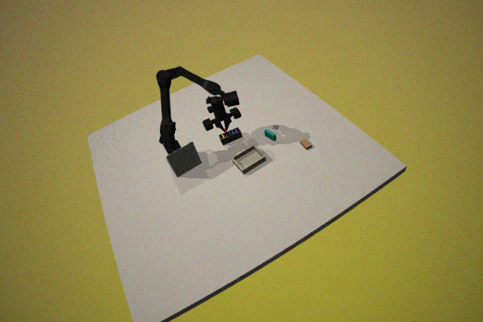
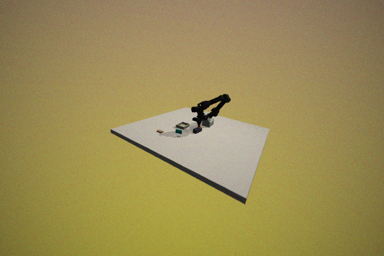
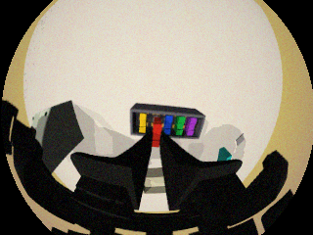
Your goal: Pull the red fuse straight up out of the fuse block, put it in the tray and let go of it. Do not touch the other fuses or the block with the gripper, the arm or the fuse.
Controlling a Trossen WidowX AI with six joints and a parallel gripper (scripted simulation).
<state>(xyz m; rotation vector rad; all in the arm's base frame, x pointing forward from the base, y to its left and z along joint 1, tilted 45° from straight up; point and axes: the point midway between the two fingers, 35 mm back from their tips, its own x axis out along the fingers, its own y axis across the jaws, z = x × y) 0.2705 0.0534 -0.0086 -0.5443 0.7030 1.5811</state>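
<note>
My gripper tip is now 3 cm short of the tray, 19 cm to the left of it and 6 cm above it. Also, from my gripper tip: red fuse 1 cm below; then teal box 19 cm ahead, 12 cm to the right, 5 cm below; then grey piece 25 cm ahead, 6 cm to the right, 7 cm below.
</note>
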